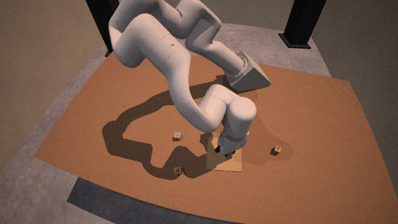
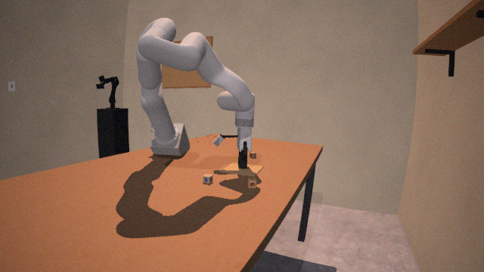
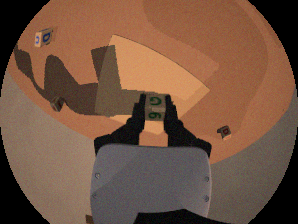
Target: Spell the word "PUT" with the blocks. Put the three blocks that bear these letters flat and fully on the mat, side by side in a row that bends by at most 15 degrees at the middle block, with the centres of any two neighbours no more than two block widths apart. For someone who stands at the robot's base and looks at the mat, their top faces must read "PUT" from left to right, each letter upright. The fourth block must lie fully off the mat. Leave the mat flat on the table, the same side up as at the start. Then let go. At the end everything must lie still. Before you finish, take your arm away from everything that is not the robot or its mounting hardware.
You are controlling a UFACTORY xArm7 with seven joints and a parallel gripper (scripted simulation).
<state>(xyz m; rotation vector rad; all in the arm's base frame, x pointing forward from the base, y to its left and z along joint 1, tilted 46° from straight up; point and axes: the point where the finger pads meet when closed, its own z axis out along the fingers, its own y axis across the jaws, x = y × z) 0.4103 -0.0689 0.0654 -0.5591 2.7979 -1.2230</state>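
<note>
My hand is 20 mm to the left of the tan mat, 20 mm above it and 10 mm short of it. The rest, counted from my hand: T block: 210 mm to the left, 20 mm ahead, 10 mm below; then P block: 200 mm to the right, 70 mm ahead, 10 mm below.
</note>
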